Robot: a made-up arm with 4 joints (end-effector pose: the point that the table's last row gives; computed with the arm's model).
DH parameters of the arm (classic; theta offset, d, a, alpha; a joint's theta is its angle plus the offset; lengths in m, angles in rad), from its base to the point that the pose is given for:
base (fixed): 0 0 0 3.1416
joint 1: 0 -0.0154 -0.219 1.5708
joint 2: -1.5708 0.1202 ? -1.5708
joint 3: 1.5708 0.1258 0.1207 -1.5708
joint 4: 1.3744 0 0.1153 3.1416
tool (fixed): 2.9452 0.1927 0 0
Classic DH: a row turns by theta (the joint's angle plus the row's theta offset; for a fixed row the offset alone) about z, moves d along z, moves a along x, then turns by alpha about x.
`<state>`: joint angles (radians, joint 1 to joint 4).
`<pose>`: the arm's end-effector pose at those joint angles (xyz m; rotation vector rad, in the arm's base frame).
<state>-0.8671 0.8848 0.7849 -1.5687</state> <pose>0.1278 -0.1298 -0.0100 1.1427 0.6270 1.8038</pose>
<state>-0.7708 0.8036 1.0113 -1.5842</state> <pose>0.0721 -0.1628 -0.0410 1.3270 0.3358 1.6348</pose>
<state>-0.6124 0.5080 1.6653 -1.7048</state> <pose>-0.0645 -0.1064 -0.1315 1.7447 -0.5671 1.3024</pose>
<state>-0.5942 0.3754 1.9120 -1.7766</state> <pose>-0.0908 -0.0438 -0.1482 1.8775 -0.9253 1.2092</pose>
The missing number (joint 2, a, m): 0.1697
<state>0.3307 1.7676 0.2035 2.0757</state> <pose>0.1165 0.0347 -0.2120 -1.5705 1.5594 -1.7692</pose>
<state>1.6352 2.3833 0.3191 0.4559</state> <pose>-0.0263 0.0083 -0.2298 1.6963 2.2145 -1.1842</pose>
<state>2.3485 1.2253 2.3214 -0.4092</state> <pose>0.2868 0.1396 -0.0470 -1.0022 1.8858 1.5442</pose>
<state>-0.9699 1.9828 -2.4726 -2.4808</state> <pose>-0.4199 0.0505 -0.2446 0.4023 -1.1858 -0.1196</pose>
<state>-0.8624 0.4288 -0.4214 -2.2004</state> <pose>0.0843 0.1253 0.3161 0.0978 -0.9069 -2.9920</pose>
